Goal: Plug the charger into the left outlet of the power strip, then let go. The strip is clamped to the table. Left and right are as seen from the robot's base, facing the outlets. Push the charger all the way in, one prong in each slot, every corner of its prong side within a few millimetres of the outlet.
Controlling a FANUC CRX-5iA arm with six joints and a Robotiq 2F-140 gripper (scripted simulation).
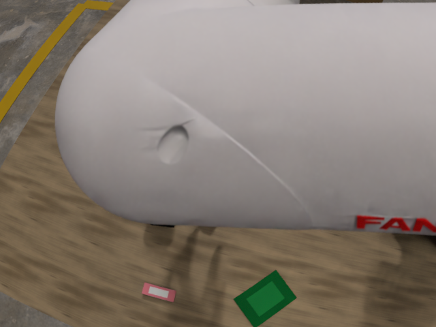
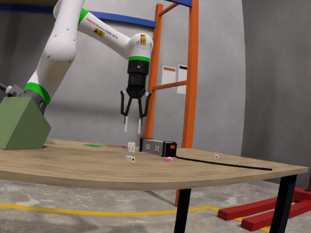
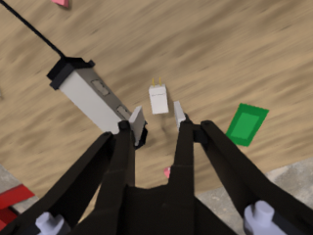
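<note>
Now: hand 1 cm to the left of the white charger and 9 cm above it. Round my hand: red switch 14 cm ahead, 11 cm to the right, 7 cm below.
</note>
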